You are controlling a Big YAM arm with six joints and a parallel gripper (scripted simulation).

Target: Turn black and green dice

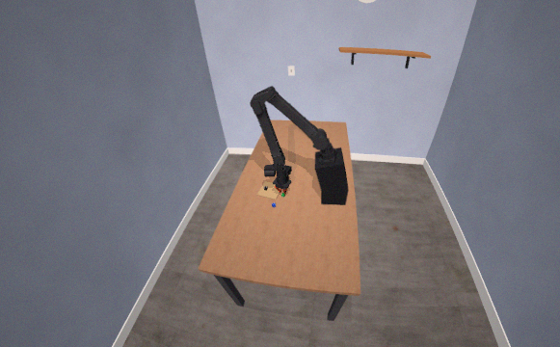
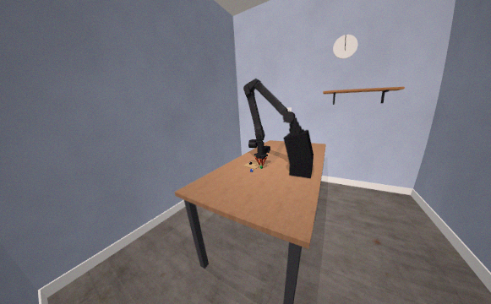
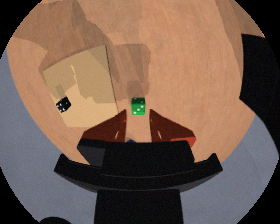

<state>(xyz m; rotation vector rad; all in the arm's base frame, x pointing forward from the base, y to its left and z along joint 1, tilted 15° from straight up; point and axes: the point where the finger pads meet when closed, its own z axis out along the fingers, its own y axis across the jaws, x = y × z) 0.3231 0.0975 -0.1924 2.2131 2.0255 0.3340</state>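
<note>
Right now my hand is 30 mm above the green die. From my hand the other things lie so: black die: 140 mm ahead, 20 mm to the right, 20 mm below; blue die: 100 mm to the left, 30 mm below, 20 mm ahead; tan mat: 110 mm ahead, 30 mm to the right, 30 mm below.
</note>
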